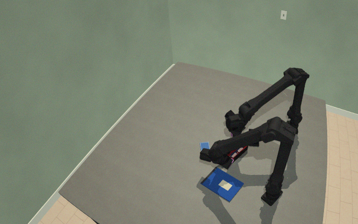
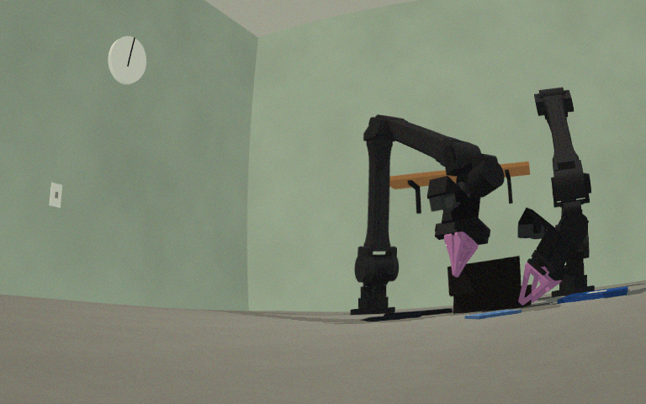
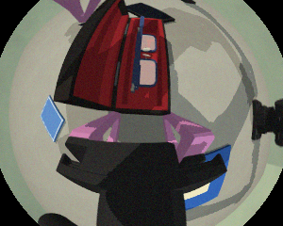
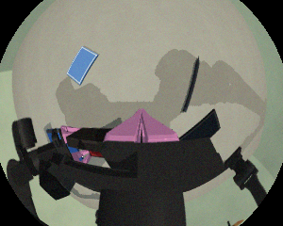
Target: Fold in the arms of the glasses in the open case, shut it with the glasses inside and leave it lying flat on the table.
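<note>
Right now my right hand is 6 cm to the right of the glasses case, 4 cm past it and 4 cm above it. Also, from my right hand: small blue card: 14 cm ahead, 10 cm to the left, 8 cm below.
</note>
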